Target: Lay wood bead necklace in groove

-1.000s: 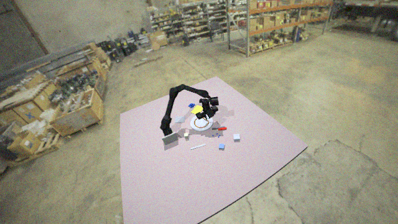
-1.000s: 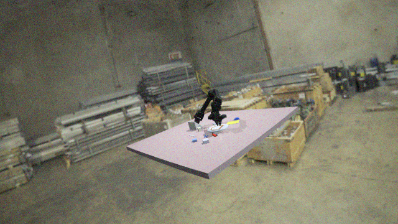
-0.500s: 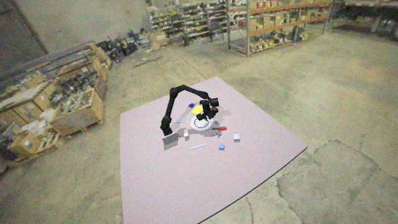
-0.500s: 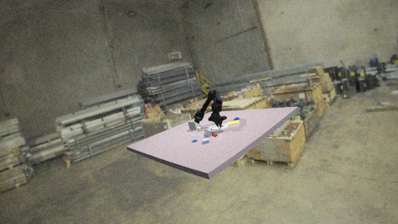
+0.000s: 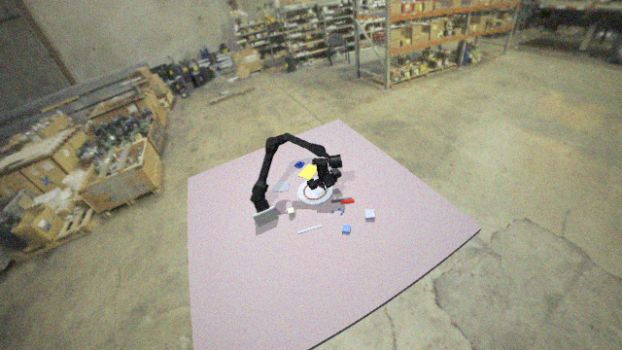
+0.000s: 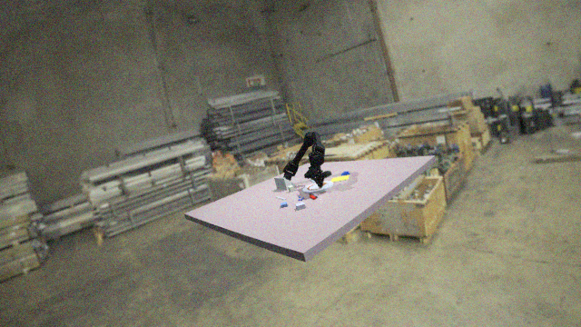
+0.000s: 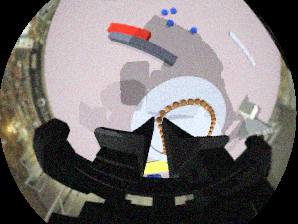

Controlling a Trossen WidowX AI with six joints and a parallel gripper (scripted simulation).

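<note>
Now: the yellow sheet 3 cm behind my gripper tip, 20 cm to the left of it and 1 cm below it. From my gripper tip the other things lie so: white stick (17 cm behind, 20 cm to the right, 1 cm below); then cream cube (22 cm behind, 7 cm to the right); then red-handled tool (6 cm ahead, 12 cm to the right, 1 cm below).
</note>
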